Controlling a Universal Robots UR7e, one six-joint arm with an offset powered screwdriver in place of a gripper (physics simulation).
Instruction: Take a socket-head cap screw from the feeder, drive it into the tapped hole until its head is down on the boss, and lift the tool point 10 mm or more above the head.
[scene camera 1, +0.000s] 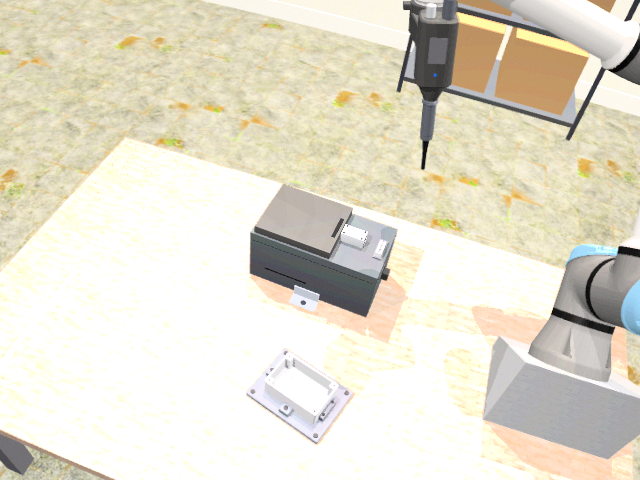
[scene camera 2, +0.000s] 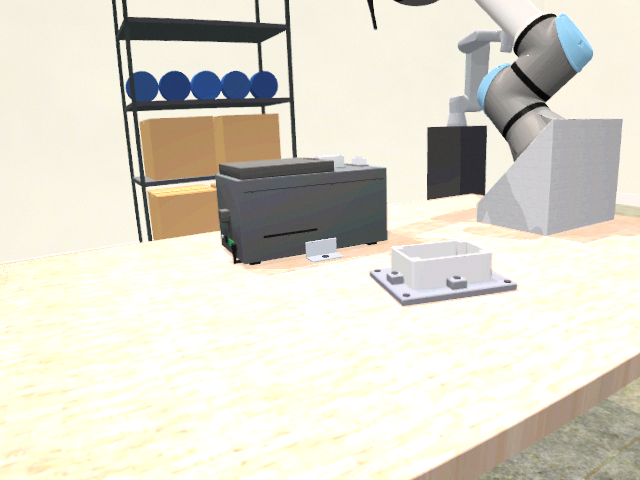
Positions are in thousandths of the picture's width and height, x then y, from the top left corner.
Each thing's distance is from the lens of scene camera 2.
dark screw feeder (scene camera 2: 555, 445): 0.84 m
grey base plate (scene camera 2: 776, 595): 0.65 m
dark feeder lid (scene camera 2: 402, 353): 0.76 m
The marked spots on the dark feeder lid and the grey base plate are 0.41 m apart.
